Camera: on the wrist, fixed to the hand. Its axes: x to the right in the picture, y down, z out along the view.
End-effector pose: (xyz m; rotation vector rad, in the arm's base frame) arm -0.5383 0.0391 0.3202 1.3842 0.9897 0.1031
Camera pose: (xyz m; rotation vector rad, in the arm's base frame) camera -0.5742 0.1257 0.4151 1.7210 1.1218 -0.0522
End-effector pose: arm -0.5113 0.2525 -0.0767 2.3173 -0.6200 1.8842
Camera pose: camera -0.6381 0.2126 -0.0873 -2.1899 0.2234 -2.0009
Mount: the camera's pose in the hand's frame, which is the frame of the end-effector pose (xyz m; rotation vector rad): -0.0199 0.0846 -0.1012 0.3755 0.0718 -0.0205
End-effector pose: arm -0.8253 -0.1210 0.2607 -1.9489 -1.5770 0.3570
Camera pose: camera -0.7074 -0.1780 0.2861 -1.6377 -1.3695 0.5273
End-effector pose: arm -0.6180 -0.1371 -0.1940 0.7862 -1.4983 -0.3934
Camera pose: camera -0.5409 -0.0421 -0.1408 1.0995 -1.5171 -0.0956
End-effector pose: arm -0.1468 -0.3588 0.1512 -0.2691 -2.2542 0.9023
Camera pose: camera -0.0696 -0.2510 0.1370 -0.1050 -1.9706 1.2590
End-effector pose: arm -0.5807 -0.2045 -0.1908 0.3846 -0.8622 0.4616
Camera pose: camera -0.5731 -0.0879 -0.2552 0.7166 -0.7000 0.6166
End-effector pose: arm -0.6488 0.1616 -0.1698 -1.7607 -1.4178 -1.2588
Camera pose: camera -0.6017 0.0419 -0.1346 -1.4374 -1.5187 -0.9774
